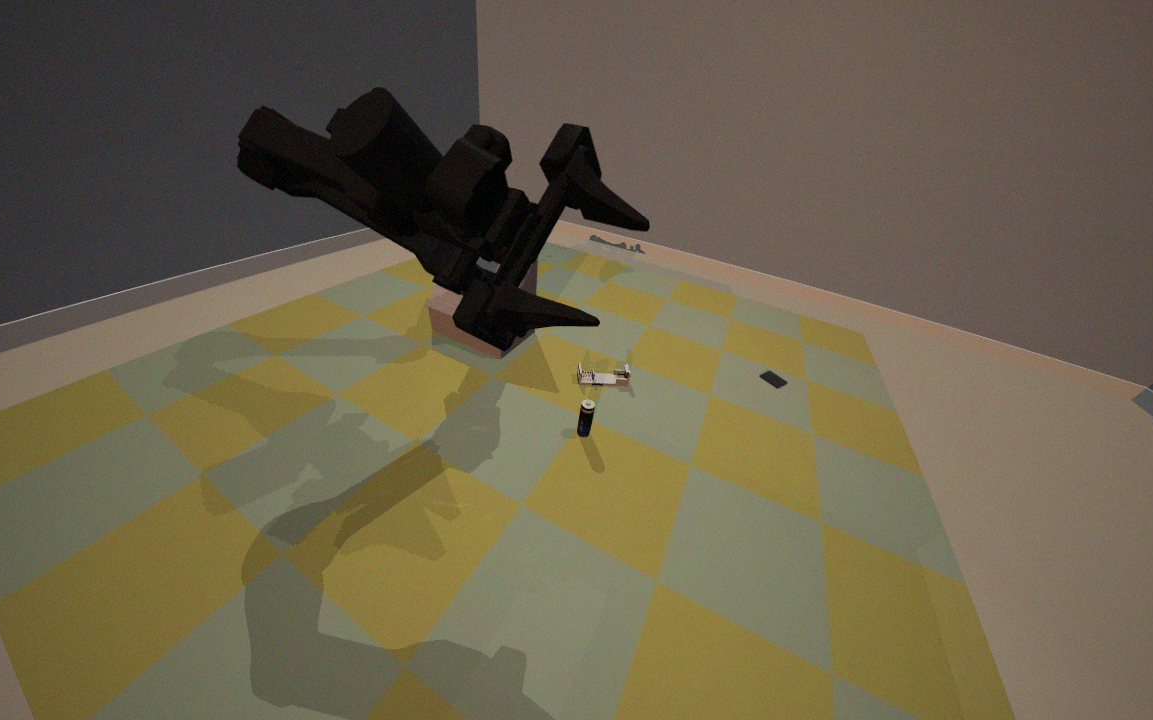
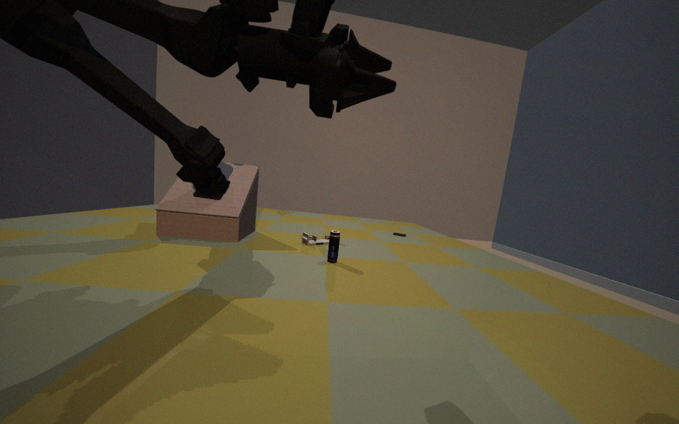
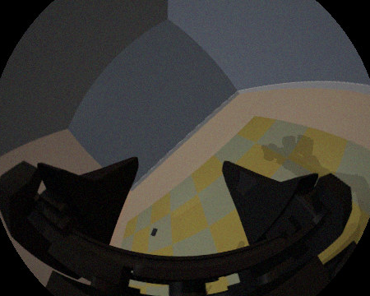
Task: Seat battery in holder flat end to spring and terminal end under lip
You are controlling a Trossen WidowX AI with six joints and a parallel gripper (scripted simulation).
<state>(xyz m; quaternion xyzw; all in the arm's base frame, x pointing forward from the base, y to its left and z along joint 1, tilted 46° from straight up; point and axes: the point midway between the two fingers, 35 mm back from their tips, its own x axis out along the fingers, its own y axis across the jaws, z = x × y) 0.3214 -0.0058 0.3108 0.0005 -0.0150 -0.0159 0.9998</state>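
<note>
Now: the battery 50 mm behind my gripper tip, 110 mm to the left of it and 280 mm below it. Also, from my gripper tip: flat black object 230 mm ahead, 470 mm to the left, 310 mm below.
</note>
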